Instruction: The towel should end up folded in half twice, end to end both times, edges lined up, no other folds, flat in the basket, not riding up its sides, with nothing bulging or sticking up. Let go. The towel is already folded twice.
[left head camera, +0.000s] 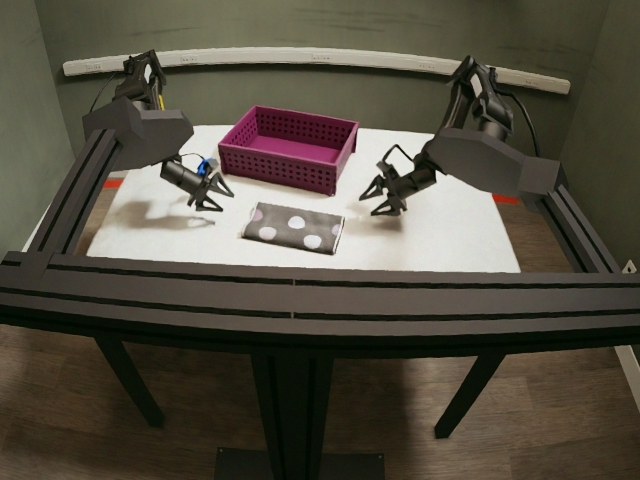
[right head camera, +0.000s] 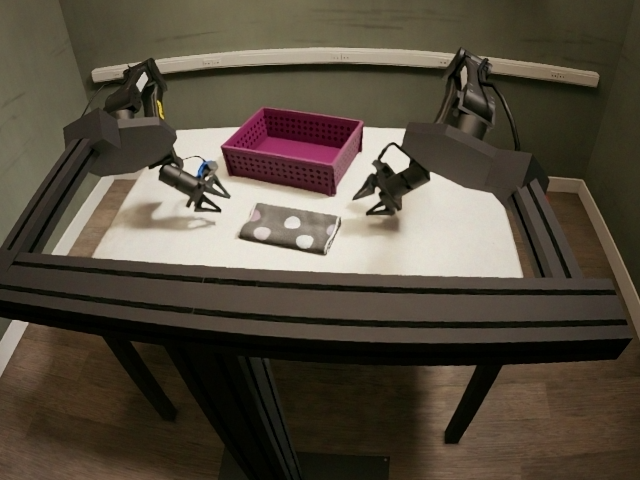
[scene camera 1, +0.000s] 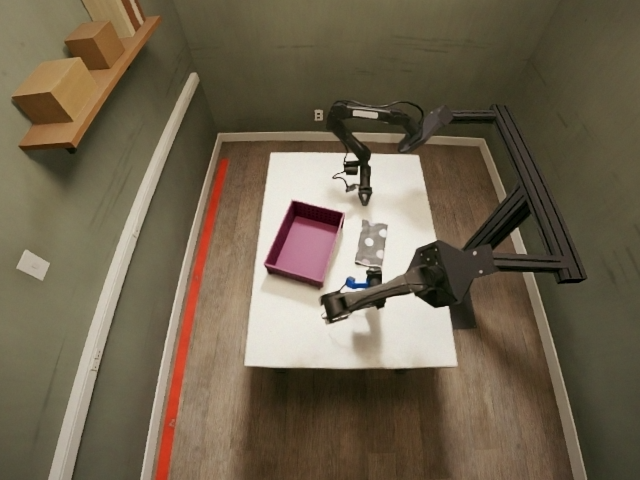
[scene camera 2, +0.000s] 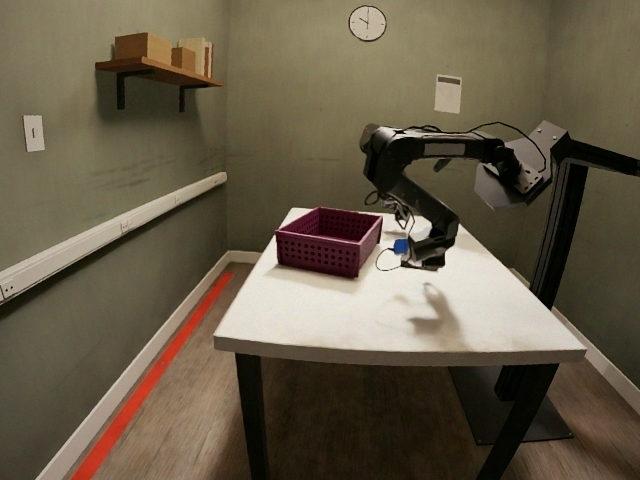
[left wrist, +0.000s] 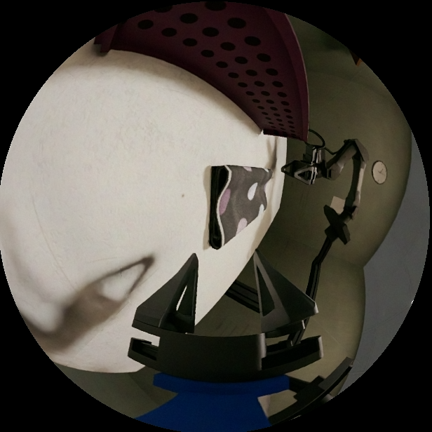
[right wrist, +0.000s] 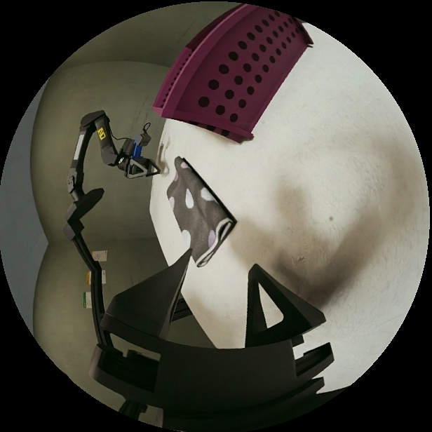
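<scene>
The grey towel with white and lilac dots (left head camera: 279, 225) (right head camera: 276, 227) (scene camera 1: 372, 251) (left wrist: 239, 196) (right wrist: 200, 220) lies folded into a rectangle on the table, outside the basket. Its layered edge looks slightly wavy in both wrist views. The purple basket (left head camera: 279, 156) (right head camera: 281, 156) (scene camera 2: 317, 237) stands behind it in the head views, with no towel in it. My left gripper (left head camera: 227, 202) (right head camera: 224, 203) (left wrist: 225, 255) is partly open and empty, above the table off the towel's left end. My right gripper (left head camera: 366, 206) (right head camera: 360, 206) (right wrist: 222, 261) is partly open and empty, off its right end.
The white table (left head camera: 449, 237) (scene camera 2: 320, 320) carries the basket and towel. The dark frame beam (left head camera: 361, 304) (right head camera: 361, 304) crosses in front of the table. In scene camera 1, the left arm (scene camera 1: 382, 293) reaches over the table close to the towel's lower end.
</scene>
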